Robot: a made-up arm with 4 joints.
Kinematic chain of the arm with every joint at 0, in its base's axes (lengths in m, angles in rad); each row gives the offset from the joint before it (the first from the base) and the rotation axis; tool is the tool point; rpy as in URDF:
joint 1: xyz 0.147 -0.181 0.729 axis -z
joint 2: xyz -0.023 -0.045 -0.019 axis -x
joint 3: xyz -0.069 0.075 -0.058 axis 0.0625 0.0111 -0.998
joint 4: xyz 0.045 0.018 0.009 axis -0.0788 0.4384 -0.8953
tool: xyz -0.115 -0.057 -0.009 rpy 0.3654 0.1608 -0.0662
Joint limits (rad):
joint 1: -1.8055..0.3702
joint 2: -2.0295..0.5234
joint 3: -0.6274..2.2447
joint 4: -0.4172..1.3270
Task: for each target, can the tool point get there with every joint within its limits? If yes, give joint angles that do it. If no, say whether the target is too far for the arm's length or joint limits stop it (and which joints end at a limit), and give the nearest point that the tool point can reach.
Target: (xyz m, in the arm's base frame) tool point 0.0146 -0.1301 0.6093
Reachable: yes | joints -0.2485 0.3123 1.8549 -0.0524
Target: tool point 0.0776 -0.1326 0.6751
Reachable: yes | joints -0.7107 0.2999 1.5936 1.0104
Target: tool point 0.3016 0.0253 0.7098
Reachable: no: joint limits stop it (at a limit: joint 1, joint 4) | nearest point 0.1587 -0.0629 0.7099 | short by 0.168 m
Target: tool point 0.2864 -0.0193 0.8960
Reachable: no: joint limits stop it (at a limit: joint 1, joint 2, joint 4) | nearest point 0.2628 -0.1616 0.8234 | short by 0.162 m
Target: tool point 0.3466 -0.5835 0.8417
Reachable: no: too far | nearest point 0.2410 -0.3706 0.8321 | short by 0.238 m
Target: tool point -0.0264 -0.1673 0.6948
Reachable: yes | joints -0.0883 -0.4360 -0.0027 0.2308
